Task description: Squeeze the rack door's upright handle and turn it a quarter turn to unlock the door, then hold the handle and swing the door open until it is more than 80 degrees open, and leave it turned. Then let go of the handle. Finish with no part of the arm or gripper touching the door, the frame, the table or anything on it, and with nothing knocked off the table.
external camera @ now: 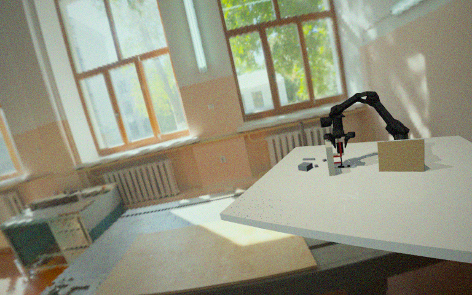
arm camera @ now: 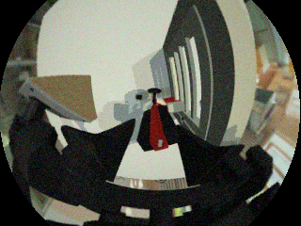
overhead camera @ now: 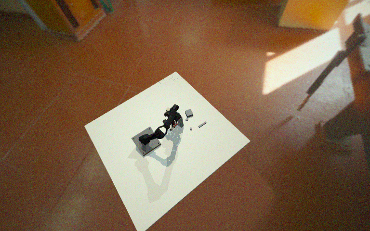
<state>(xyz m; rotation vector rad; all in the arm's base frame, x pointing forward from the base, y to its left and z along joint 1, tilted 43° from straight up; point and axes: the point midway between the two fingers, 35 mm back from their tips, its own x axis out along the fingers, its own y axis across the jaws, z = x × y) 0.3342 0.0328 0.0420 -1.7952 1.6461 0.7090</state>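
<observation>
The red handle lies 10 mm to the left of my gripper tip and 20 mm below it. Also, from my gripper tip: thin grey bar 280 mm ahead, 120 mm to the right, 120 mm below.
</observation>
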